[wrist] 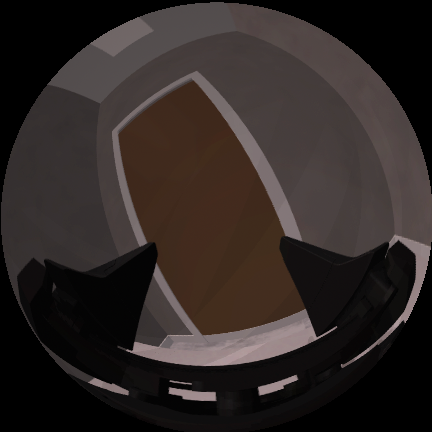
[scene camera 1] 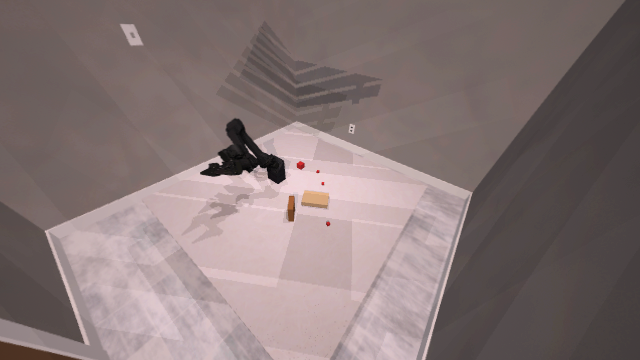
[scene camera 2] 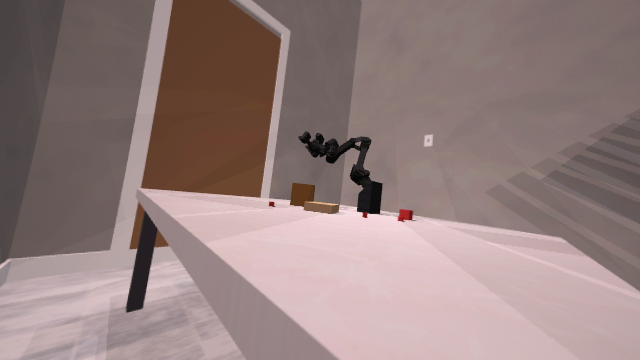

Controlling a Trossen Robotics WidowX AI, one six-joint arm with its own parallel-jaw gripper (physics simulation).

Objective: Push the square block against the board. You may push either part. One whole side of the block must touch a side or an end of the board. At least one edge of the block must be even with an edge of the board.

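Seen in the pictures: gripper, between the fingertips: (wrist: 218, 246) (scene camera 1: 207, 172) (scene camera 2: 302, 141); arm's base, origin of its link: (scene camera 1: 274, 164) (scene camera 2: 370, 188).
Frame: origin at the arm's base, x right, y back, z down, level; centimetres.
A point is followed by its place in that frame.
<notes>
The brown square block (scene camera 1: 291, 208) {x 18.5, y -34.2, z 2.0 cm} (scene camera 2: 303, 194) {x 14.1, y -31.6, z 6.7 cm} stands upright on its thin edge on the table. The light wooden board (scene camera 1: 315, 199) {x -0.6, y -35.2, z 9.2 cm} (scene camera 2: 321, 207) {x -7.4, y -40.1, z 10.4 cm} lies flat beside it. In scene camera 1 a narrow gap shows between them, with the block to the left of the board. My gripper (scene camera 1: 206, 170) {x 44.3, y -13.7, z -26.2 cm} (scene camera 2: 311, 137) {x 44.3, y -13.7, z -26.2 cm} (wrist: 218, 246) {x 44.3, y -13.7, z -26.2 cm} is open and empty, raised high above the table and away from both parts. In the wrist view it faces the door, with its two black fingers wide apart. The block and board do not show in the wrist view.
A larger red cube (scene camera 1: 300, 165) {x -19.3, y -4.8, z 8.8 cm} (scene camera 2: 406, 214) {x -21.9, y -5.4, z 10.0 cm} lies near the arm's base (scene camera 1: 276, 169) {x 1.7, y -3.4, z 1.4 cm} (scene camera 2: 370, 198) {x -3.8, y -4.7, z 5.0 cm}. Small red cubes lie around the board, one of them (scene camera 1: 328, 223) {x 7.5, y -51.6, z 10.7 cm} (scene camera 2: 271, 204) {x 6.6, y -51.8, z 11.5 cm} beyond the block and board. The pale table (scene camera 1: 240, 260) {x 50.7, y -32.7, z 12.2 cm} (scene camera 2: 320, 280) {x -49.2, y -79.8, z 12.2 cm} bears them all.
</notes>
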